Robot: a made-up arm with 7 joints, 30 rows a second.
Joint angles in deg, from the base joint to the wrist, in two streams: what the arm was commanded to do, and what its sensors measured. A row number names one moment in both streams.
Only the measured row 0 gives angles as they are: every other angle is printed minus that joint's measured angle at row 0.
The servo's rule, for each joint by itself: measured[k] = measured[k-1] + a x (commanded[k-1-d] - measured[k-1]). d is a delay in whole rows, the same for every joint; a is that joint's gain. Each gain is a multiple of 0.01, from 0.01 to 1. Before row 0 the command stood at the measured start. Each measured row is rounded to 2 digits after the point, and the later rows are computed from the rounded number. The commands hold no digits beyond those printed.
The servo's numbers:
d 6
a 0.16 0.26 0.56 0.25 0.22 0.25 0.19
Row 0, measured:
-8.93 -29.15 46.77 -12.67 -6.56 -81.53 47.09
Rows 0 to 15, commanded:
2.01 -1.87 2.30 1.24 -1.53 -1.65 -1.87
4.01 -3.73 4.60 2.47 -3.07 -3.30 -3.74
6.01 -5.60 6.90 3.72 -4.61 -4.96 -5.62
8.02 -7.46 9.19 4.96 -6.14 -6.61 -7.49
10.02 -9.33 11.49 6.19 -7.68 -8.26 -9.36
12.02 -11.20 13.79 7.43 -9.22 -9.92 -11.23
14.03 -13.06 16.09 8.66 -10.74 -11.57 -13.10
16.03 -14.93 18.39 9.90 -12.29 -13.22 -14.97
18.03 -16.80 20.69 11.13 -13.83 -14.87 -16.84
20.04 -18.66 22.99 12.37 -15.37 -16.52 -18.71
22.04 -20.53 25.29 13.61 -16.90 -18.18 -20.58
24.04 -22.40 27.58 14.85 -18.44 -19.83 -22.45
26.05 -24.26 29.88 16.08 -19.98 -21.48 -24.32
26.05 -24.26 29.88 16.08 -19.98 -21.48 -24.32
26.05 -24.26 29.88 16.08 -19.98 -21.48 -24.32
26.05 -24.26 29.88 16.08 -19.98 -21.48 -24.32
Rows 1 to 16, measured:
0.00 0.00 0.00 0.00 0.00 0.00 0.00
0.00 0.00 0.00 0.00 0.00 0.00 0.00
0.00 0.00 0.00 0.00 0.00 0.00 0.00
0.00 0.00 0.00 0.00 0.00 0.00 0.00
0.00 0.00 0.00 0.00 0.00 0.00 0.00
0.00 0.00 0.00 0.00 0.00 0.00 0.00
0.32 -0.49 1.29 0.31 -0.34 -0.41 -0.36
0.91 -1.33 3.14 0.85 -0.94 -1.13 -1.00
1.73 -2.44 5.25 1.57 -1.75 -2.09 -1.88
2.74 -3.75 7.46 2.42 -2.72 -3.22 -2.95
3.90 -5.20 9.72 3.36 -3.81 -4.48 -4.17
5.20 -6.76 12.00 4.38 -5.00 -5.84 -5.51
6.61 -8.40 14.29 5.45 -6.26 -7.27 -6.95
8.12 -10.10 16.59 6.56 -7.59 -8.76 -8.47
9.71 -11.84 18.89 7.70 -8.96 -10.29 -10.06
11.36 -13.61 21.19 8.87 -10.37 -11.85 -11.70

